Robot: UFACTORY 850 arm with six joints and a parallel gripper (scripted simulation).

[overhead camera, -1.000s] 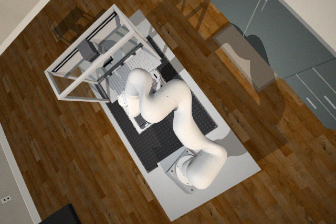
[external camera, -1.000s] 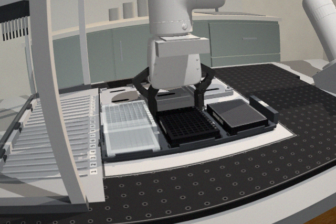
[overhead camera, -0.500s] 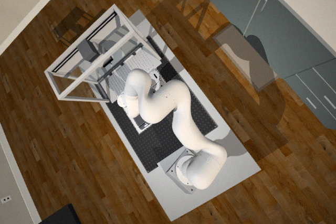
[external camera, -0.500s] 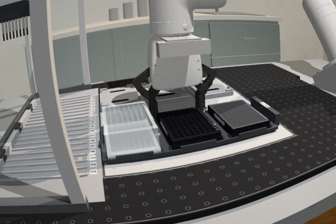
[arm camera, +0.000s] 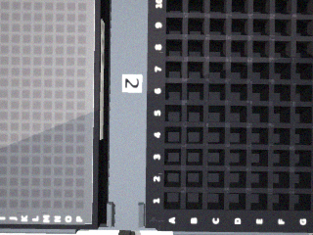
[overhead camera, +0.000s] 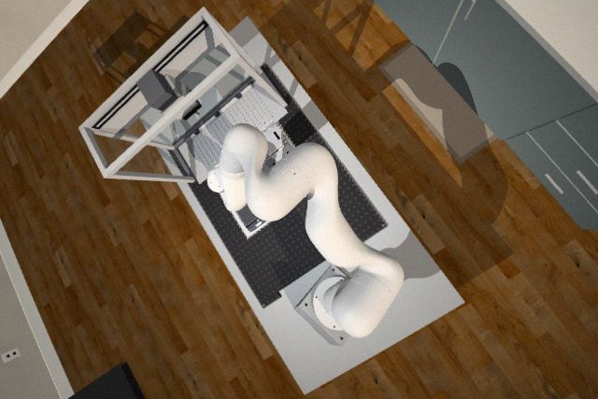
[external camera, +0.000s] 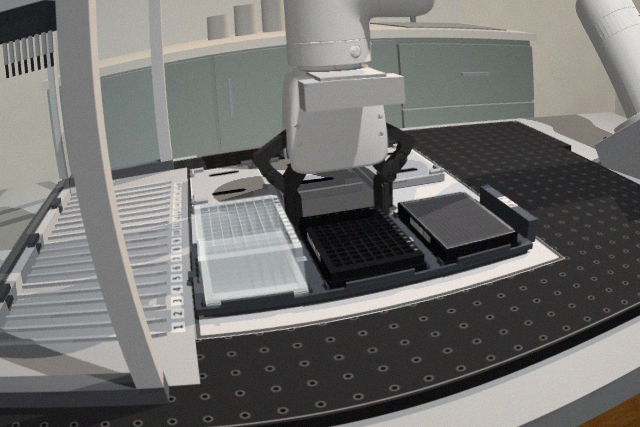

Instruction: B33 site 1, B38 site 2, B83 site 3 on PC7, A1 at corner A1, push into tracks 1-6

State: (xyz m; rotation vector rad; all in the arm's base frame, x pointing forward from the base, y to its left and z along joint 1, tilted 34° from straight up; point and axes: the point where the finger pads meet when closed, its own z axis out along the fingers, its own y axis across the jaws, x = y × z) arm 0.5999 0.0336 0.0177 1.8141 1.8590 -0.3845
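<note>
Now: the perforated dark deck 3 cm to the right of my hand, 2 cm behind it and 1 cm below it. Round my hand: dark plate carrier PC7: 8 cm to the left; black welled plate: 8 cm to the left, 1 cm ahead; clear deep-well block B83: 11 cm ahead, 8 cm to the left, 2 cm above.
</note>
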